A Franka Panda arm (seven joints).
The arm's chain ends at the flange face. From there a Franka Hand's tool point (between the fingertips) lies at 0.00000 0.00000 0.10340 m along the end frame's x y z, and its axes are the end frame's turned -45 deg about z.
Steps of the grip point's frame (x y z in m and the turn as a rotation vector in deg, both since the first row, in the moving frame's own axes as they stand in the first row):
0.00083 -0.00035 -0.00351 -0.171 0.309 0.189
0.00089 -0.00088 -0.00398 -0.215 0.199 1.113
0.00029 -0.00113 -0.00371 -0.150 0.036 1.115
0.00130 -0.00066 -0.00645 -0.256 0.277 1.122
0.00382 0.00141 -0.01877 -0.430 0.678 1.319
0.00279 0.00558 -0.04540 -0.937 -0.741 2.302
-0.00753 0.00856 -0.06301 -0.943 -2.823 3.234
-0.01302 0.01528 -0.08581 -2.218 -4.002 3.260
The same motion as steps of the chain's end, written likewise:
-0.00027 -0.00066 -0.00351 0.098 0.339 0.189
-0.00052 -0.00128 -0.00398 -0.011 0.293 1.113
-0.00083 -0.00115 -0.00371 -0.081 0.132 1.115
-0.00023 -0.00137 -0.00645 0.015 0.377 1.122
0.00228 -0.00140 -0.01876 0.175 0.783 1.319
0.00571 -0.00017 -0.04538 -1.187 0.139 2.302
0.00326 0.00664 -0.06287 -2.663 -1.329 3.234
0.00410 0.01215 -0.08548 -4.398 -1.261 3.260

